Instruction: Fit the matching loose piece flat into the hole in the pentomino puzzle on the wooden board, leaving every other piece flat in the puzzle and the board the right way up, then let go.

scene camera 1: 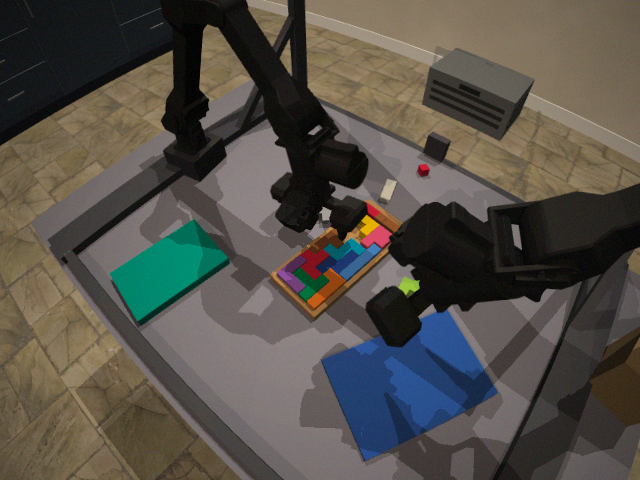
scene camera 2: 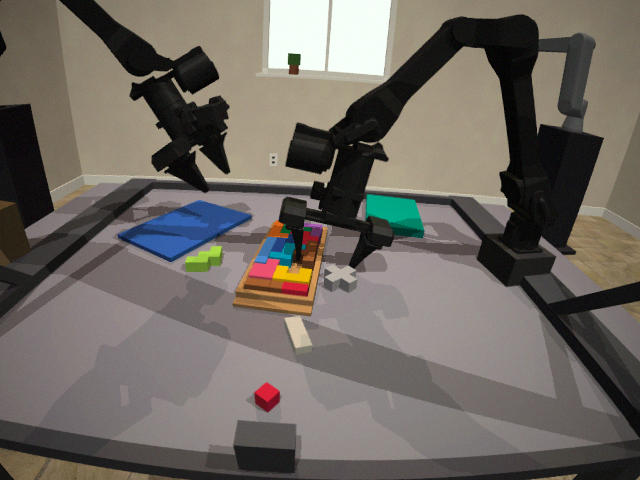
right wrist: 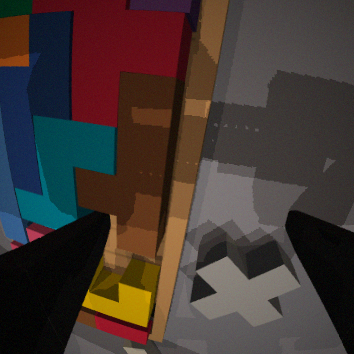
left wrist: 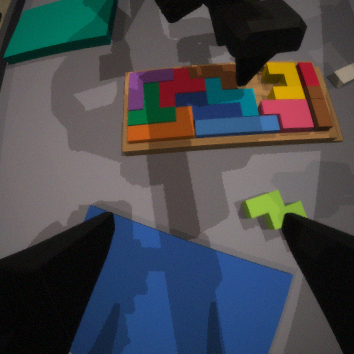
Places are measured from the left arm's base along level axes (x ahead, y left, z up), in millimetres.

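Pixels of known places: left gripper, fingertip midpoint: (scene camera 1: 394, 289) (scene camera 2: 218, 182) (left wrist: 199, 220); right gripper, fingertip midpoint: (scene camera 1: 324, 230) (scene camera 2: 323, 265) (right wrist: 200, 218) (left wrist: 230, 62); right arm's base at its link origin: (scene camera 1: 192, 143) (scene camera 2: 519, 244).
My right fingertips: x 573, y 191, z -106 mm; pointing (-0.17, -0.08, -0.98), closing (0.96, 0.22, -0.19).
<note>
Ahead of a thing's pixels: the offset from my right fingertips to its middle. "spot": to the spot under its first point.
The wooden board @(dx -64, dy +0, dz +0 mm) (scene camera 1: 313, 313) (scene camera 2: 271, 305) (left wrist: 225, 146) lies right way up with coloured pieces in its tray. A plus-shaped hole @(spot: dx -38, dy -35, dz -3 mm) (left wrist: 257, 87) (right wrist: 114, 250) opens between the brown, teal, pink and yellow pieces, partly hidden by a right finger. The loose grey plus piece @(dx +34, dy -32, dz +1 mm) (scene camera 2: 340, 277) (right wrist: 245, 290) lies on the table close beside the board's long side. My right gripper (scene camera 2: 326, 264) (right wrist: 200, 218) is open and empty, one finger over the board near the hole, the other beyond the grey piece. My left gripper (scene camera 2: 217, 181) (left wrist: 199, 220) is open and empty, high above the blue mat's area.
A lime stepped piece @(dx -205, dy -43, dz +1 mm) (scene camera 1: 408, 285) (scene camera 2: 204, 259) (left wrist: 272, 205) lies between the board and the blue mat @(dx -311, dy +77, dz -4 mm) (scene camera 1: 361, 403) (scene camera 2: 180, 232). A cream bar @(dx +0, dy -178, dz -2 mm) (scene camera 2: 298, 334), red cube @(dx -6, dy -288, dz +1 mm) (scene camera 2: 267, 396) and dark block @(dx +17, dy -358, dz +23 mm) (scene camera 2: 264, 446) lie off the board's near end in scene camera 2. A green slab @(dx +115, dy +287, dz +1 mm) (scene camera 1: 168, 268) lies beyond.
</note>
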